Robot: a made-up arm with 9 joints. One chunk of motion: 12 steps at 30 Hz.
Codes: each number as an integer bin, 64 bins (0 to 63) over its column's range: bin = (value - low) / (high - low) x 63, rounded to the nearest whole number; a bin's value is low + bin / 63 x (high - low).
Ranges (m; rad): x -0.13..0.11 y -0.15..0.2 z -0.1..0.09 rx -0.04..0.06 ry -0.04..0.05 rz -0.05..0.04
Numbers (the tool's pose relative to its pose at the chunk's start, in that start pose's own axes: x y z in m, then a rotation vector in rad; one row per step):
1: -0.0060 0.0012 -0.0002 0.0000 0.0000 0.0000
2: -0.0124 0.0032 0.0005 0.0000 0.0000 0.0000
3: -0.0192 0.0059 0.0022 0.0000 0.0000 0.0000
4: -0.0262 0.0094 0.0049 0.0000 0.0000 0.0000
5: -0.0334 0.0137 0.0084 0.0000 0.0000 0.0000
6: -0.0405 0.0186 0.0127 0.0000 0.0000 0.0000
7: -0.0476 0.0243 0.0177 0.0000 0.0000 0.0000
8: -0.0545 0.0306 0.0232 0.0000 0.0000 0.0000
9: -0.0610 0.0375 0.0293 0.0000 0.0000 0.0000
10: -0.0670 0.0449 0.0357 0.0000 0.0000 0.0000
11: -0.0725 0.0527 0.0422 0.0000 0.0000 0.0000
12: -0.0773 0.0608 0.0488 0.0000 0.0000 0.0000
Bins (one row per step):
1: 33 27 33 25 28 35
2: 31 28 33 25 28 35
3: 29 28 34 25 28 35
4: 27 29 35 25 28 35
5: 25 29 36 25 28 35
6: 23 30 37 25 28 35
7: 22 31 39 25 28 35
8: 20 33 41 25 28 35
9: 18 34 43 25 28 35
10: 17 35 45 25 28 35
11: 15 36 47 25 28 35
12: 14 38 49 25 28 35

